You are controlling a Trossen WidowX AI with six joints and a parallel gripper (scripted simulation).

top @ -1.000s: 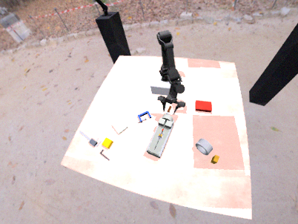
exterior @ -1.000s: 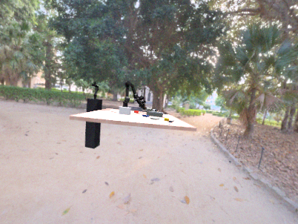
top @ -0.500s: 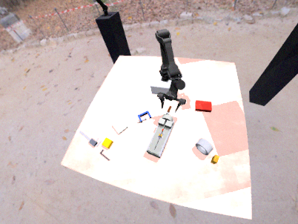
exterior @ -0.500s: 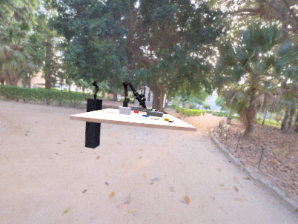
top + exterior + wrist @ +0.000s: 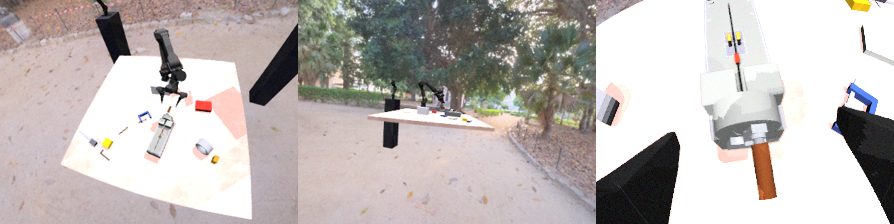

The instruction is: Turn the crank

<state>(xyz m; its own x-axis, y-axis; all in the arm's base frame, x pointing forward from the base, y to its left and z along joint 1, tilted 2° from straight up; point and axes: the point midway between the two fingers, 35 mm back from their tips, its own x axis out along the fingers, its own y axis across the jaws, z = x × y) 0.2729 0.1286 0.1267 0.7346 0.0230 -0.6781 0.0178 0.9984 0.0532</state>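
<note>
The crank handle lies 80 mm below my gripper tip and 20 mm behind it. From my gripper tip the other things lie so: white tile 330 mm to the right, 180 mm below, 180 mm ahead; red pointer 120 mm ahead, 110 mm below; red block 220 mm to the left, 200 mm behind, 180 mm below.
</note>
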